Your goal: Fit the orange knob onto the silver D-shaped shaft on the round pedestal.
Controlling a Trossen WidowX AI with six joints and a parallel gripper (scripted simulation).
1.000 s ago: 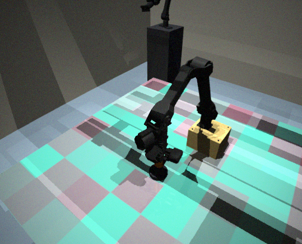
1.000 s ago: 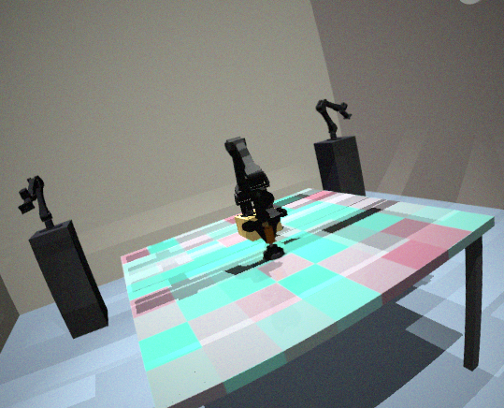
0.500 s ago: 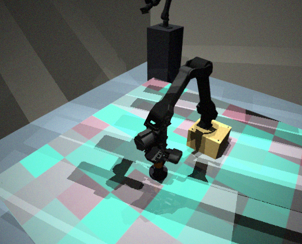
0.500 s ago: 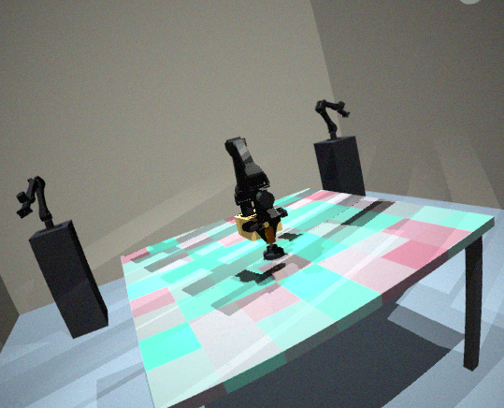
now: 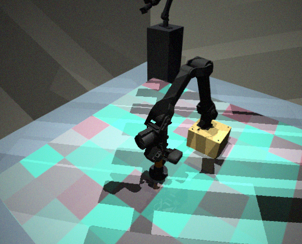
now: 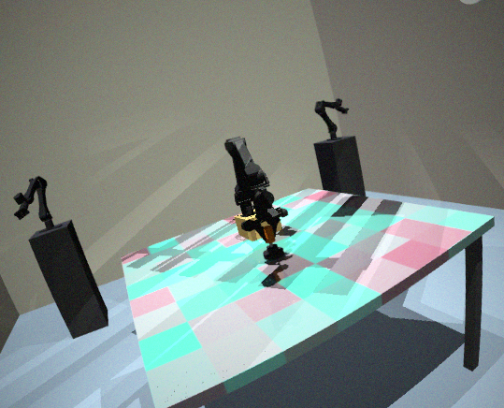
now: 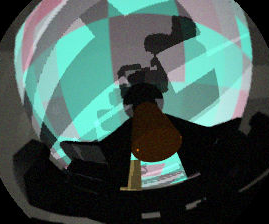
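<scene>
Right now the orange knob is 30 mm above my gripper tip. From my gripper tip the other things lie so: dark round pedestal 40 mm below.
</scene>
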